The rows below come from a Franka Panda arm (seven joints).
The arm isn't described. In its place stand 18 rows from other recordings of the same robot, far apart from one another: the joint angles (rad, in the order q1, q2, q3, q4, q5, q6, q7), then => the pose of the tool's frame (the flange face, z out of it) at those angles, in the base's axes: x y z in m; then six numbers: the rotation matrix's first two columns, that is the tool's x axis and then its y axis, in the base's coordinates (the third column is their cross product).
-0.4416, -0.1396, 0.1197, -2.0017, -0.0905, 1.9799, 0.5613 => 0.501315, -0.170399, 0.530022, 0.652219, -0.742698, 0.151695, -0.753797, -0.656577, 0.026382
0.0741, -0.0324, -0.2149, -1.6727, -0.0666, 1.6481, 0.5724 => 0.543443, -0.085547, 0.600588, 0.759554, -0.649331, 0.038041, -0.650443, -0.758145, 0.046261
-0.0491, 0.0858, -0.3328, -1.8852, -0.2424, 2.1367, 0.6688 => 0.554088, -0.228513, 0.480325, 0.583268, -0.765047, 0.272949, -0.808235, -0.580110, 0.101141
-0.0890, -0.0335, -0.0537, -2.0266, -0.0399, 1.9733, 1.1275 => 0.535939, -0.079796, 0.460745, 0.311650, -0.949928, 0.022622, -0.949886, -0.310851, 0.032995
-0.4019, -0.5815, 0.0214, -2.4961, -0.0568, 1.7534, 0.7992 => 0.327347, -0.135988, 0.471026, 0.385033, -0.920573, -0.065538, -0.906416, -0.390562, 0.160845
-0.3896, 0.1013, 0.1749, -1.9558, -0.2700, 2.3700, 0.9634 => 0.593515, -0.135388, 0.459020, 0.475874, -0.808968, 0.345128, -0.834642, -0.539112, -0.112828
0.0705, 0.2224, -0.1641, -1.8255, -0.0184, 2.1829, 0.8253 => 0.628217, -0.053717, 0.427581, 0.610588, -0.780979, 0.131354, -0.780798, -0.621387, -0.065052
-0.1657, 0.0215, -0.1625, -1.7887, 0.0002, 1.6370, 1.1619 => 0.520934, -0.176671, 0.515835, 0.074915, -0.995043, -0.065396, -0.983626, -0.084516, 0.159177
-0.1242, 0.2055, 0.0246, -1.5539, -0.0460, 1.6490, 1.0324 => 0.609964, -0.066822, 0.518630, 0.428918, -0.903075, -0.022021, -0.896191, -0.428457, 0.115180
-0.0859, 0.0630, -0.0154, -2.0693, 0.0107, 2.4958, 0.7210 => 0.588464, -0.059757, 0.439831, 0.627349, -0.733444, 0.261712, -0.693467, -0.679068, -0.240769
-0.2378, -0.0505, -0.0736, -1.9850, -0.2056, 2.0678, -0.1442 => 0.526329, -0.181180, 0.499815, 0.992896, -0.070883, 0.095568, -0.089152, -0.975113, 0.202995
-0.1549, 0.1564, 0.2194, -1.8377, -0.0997, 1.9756, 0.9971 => 0.599915, 0.027078, 0.443390, 0.625703, -0.779051, 0.039691, -0.780005, -0.624237, 0.043813
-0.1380, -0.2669, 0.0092, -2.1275, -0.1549, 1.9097, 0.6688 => 0.475823, -0.072458, 0.527188, 0.729659, -0.671617, 0.128566, -0.683024, -0.724843, 0.089894
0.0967, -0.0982, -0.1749, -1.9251, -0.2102, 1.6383, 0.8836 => 0.507314, -0.063592, 0.517503, 0.604025, -0.796649, 0.022451, -0.772074, -0.577942, 0.264358
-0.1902, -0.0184, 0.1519, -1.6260, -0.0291, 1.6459, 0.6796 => 0.555052, -0.023411, 0.615159, 0.753364, -0.655729, 0.049612, -0.656570, -0.754264, 0.000872
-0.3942, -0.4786, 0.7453, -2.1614, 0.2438, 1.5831, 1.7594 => 0.378487, 0.203980, 0.513758, 0.051430, -0.991924, 0.115937, -0.982725, -0.029600, 0.182689
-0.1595, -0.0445, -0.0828, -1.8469, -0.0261, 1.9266, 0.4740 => 0.544638, -0.137255, 0.549167, 0.752160, -0.647976, 0.119929, -0.648834, -0.760025, -0.037112
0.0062, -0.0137, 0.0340, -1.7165, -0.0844, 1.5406, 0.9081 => 0.539231, 0.012546, 0.561921, 0.647058, -0.761724, -0.033050, -0.745997, -0.641462, 0.178929
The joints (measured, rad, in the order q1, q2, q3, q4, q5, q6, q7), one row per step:
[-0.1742, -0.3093, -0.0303, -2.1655, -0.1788, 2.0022, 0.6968]
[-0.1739, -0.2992, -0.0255, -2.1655, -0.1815, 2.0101, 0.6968]
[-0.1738, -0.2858, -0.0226, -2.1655, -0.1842, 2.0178, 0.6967]
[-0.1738, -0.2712, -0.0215, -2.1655, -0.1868, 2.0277, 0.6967]
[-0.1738, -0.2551, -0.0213, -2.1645, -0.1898, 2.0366, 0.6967]
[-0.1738, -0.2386, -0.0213, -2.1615, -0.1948, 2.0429, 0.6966]
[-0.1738, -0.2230, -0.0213, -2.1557, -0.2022, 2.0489, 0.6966]
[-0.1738, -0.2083, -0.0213, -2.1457, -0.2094, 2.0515, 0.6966]
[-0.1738, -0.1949, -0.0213, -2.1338, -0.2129, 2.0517, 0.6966]
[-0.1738, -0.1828, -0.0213, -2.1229, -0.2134, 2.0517, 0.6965]
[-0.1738, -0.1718, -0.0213, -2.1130, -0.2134, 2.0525, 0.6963]
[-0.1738, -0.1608, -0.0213, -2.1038, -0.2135, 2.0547, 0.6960]
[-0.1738, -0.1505, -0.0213, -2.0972, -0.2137, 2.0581, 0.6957]
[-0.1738, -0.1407, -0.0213, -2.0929, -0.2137, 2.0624, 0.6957]
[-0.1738, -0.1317, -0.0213, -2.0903, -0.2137, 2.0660, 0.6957]
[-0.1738, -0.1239, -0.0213, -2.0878, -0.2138, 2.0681, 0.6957]
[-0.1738, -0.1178, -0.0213, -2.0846, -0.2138, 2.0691, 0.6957]
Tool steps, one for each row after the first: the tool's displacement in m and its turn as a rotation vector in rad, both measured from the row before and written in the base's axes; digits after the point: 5 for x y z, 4 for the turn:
[0.00332, 0.00207, -0.00397, -0.0034, 0.0030, 0.0069]
[0.00366, 0.00093, -0.00563, -0.0021, 0.0063, 0.0051]
[0.00382, -0.00003, -0.00606, -0.0015, 0.0052, 0.0035]
[0.00395, -0.00057, -0.00646, -0.0014, 0.0067, 0.0027]
[0.00393, -0.00085, -0.00599, -0.0031, 0.0081, 0.0029]
[0.00408, -0.00102, -0.00425, -0.0060, 0.0051, 0.0036]
[0.00421, -0.00112, -0.00215, -0.0063, 0.0034, 0.0030]
[0.00406, -0.00096, -0.00091, -0.0032, 0.0020, 0.0012]
[0.00368, -0.00073, -0.00084, -0.0005, 0.0013, 0.0002]
[0.00343, -0.00063, -0.00074, -0.0001, 0.0004, 0.0003]
[0.00345, -0.00060, -0.00098, -0.0002, -0.0003, 0.0007]
[0.00305, -0.00049, -0.00180, -0.0001, 0.0005, 0.0010]
[0.00268, -0.00038, -0.00261, 0.0004, 0.0012, 0.0008]
[0.00220, -0.00031, -0.00311, 0.0007, 0.0028, 0.0007]
[0.00183, -0.00029, -0.00269, 0.0005, 0.0032, 0.0004]
[0.00156, -0.00026, -0.00158, 0.0003, 0.0019, 0.0002]

